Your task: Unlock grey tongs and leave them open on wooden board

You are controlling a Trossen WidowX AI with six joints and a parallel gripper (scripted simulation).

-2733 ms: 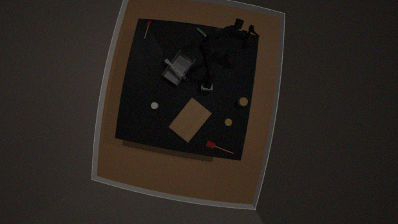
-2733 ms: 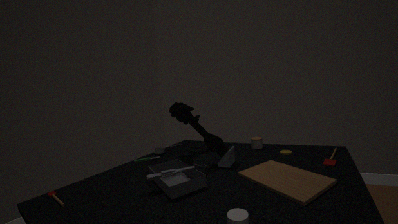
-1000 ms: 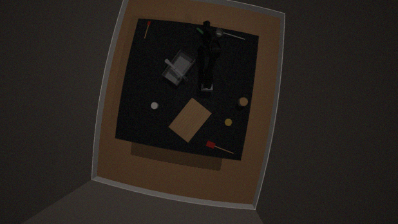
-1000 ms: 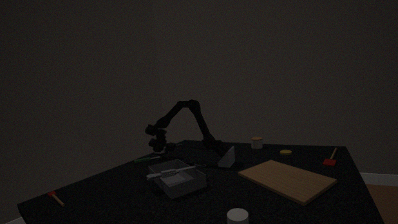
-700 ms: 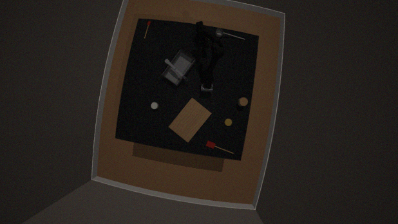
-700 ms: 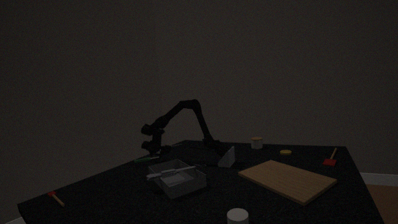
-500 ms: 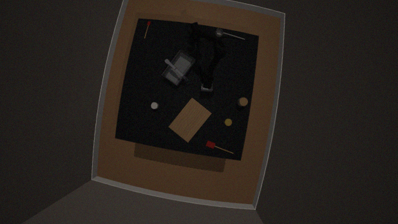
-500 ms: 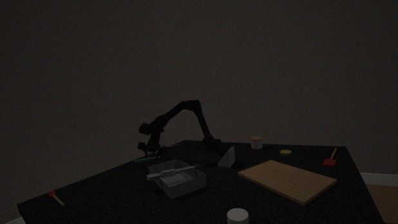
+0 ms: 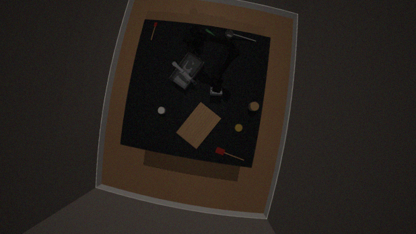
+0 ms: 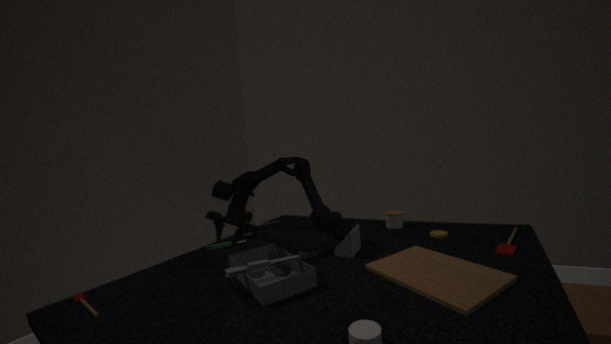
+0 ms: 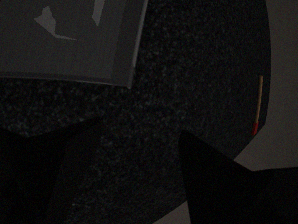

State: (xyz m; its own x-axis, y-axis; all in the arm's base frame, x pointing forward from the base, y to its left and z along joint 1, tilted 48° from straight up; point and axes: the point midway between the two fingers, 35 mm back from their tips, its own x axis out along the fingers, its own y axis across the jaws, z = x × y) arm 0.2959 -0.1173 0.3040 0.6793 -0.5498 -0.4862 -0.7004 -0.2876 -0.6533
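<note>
The yellow lock piece lies 25 cm to the left of my gripper tip, 6 cm behind it and 3 cm below it. Also, from my gripper tip: grey roasting tin: 19 cm to the left, 6 cm below, 2 cm behind; green-handled tool: 22 cm to the right, 16 cm behind, 8 cm below; red-headed brush: 44 cm ahead, 16 cm to the right, 8 cm below.
</note>
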